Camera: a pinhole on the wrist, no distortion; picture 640 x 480 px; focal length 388.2 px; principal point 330.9 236.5 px. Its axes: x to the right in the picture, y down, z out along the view. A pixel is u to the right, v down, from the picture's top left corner.
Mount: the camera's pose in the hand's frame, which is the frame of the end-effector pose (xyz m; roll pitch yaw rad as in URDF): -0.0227 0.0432 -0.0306 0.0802 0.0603 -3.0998
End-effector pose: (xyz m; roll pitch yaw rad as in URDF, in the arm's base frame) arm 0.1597 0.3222 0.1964 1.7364 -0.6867 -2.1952
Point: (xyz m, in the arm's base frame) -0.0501 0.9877 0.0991
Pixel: 540.1 102.1
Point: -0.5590 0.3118 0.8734
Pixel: outside the picture
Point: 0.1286 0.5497 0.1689
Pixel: 561.7 118.0
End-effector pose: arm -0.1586 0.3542 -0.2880 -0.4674 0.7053 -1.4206
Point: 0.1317 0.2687 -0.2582
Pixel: 143.6 37.1
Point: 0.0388 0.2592 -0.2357
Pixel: 155.4 158.9
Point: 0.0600 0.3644 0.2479
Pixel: 538.3 287.5
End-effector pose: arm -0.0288 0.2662 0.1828 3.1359 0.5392 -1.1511
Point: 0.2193 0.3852 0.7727
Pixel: behind the camera
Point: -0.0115 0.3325 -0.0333
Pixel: 164.4 421.7
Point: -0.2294 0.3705 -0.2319
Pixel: 236.4 193.2
